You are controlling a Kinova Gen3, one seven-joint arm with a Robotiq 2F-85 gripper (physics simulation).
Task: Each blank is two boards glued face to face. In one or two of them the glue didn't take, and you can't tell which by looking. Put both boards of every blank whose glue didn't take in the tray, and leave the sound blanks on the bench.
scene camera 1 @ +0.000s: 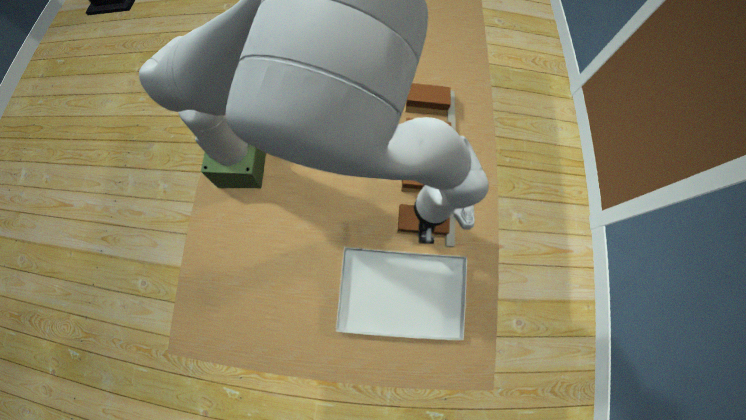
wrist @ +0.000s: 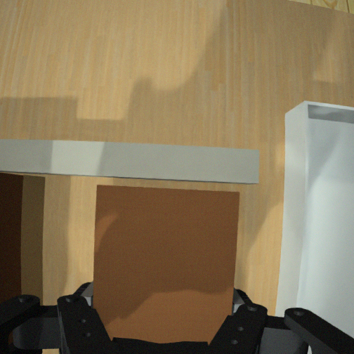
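Seen in the pictures: arm's base, origin of the base link: (scene camera 1: 230, 148).
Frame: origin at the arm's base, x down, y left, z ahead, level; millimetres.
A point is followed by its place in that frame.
Note:
My gripper (scene camera 1: 426, 235) {x 87, y -124, z 483 mm} (wrist: 162, 295) is shut on a brown blank (scene camera 1: 408, 219) {x 48, y -130, z 445 mm} (wrist: 165, 235), one finger on each side. The blank lies level, its far edge a small gap short of the grey rail (scene camera 1: 450, 240) {x 93, y -164, z 558 mm} (wrist: 180, 164) in the wrist view. Its height over the bench is hard to tell, and the seam between its boards does not show. The arm hides part of the row of other blanks: one (scene camera 1: 429, 95) {x 53, y 225, z 489 mm} shows at the back, a sliver of another (scene camera 1: 412, 184) {x 54, y -40, z 451 mm} shows beside the arm. A neighbouring blank (wrist: 10, 240) shows at the wrist view's left edge. The white tray (scene camera 1: 340, 292) {x 86, y -310, z 300 mm} (wrist: 294, 200) is empty.
A green block (scene camera 1: 234, 178) {x 37, y -64, z 10 mm} stands under the arm's base at the left. The rail runs along the right ends of the blanks. The tray's near wall stands a short way to the right of the held blank in the wrist view.

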